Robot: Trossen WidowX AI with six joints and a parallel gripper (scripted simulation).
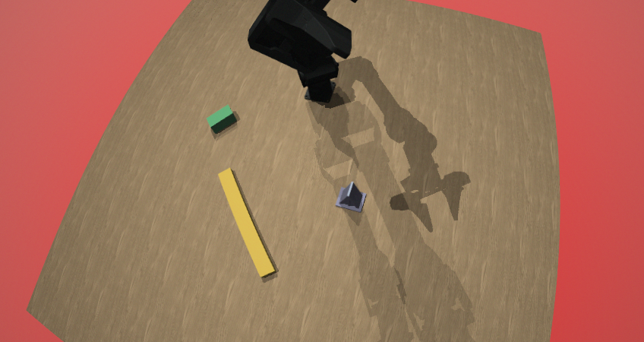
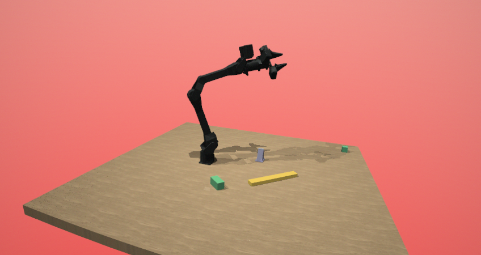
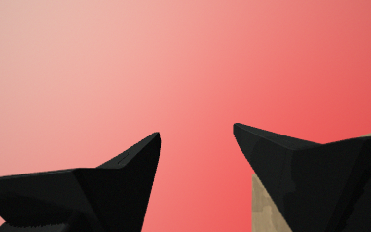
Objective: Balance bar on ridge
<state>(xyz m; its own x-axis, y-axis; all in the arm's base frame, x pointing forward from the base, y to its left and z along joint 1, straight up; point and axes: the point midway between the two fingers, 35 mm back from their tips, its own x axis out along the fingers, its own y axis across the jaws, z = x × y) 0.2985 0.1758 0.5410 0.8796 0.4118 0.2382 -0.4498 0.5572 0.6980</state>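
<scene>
Now: the yellow bar 54 cm below my gripper tip, 25 cm to the right of it and 3 cm ahead of it. Round my gripper tip: green cube 53 cm below, 41 cm ahead, 31 cm to the left.
</scene>
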